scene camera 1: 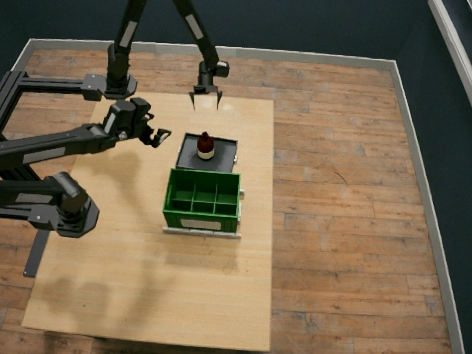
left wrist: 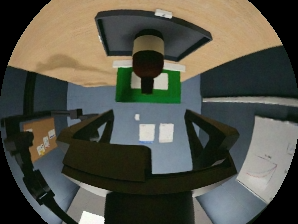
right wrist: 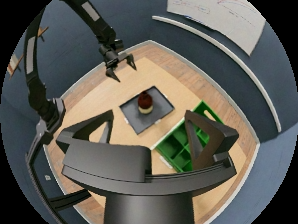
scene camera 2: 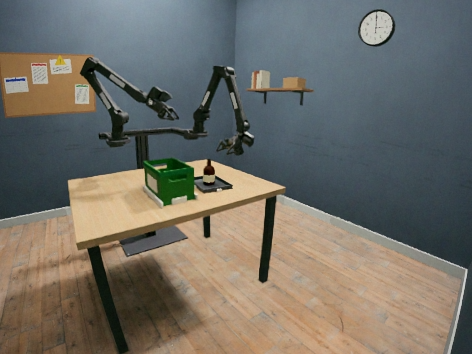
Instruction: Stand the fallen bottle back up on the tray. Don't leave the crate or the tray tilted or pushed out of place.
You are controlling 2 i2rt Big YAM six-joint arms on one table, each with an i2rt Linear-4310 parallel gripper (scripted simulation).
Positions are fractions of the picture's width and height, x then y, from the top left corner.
Scene:
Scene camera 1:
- green crate: 0.47, 0.54
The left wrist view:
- my left gripper: 0.50, 0.51
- bottle: 0.50, 0.28
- green crate: 0.56, 0.40
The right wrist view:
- my right gripper: 0.50, 0.51
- green crate: 0.58, 0.65
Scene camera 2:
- green crate: 0.37, 0.52

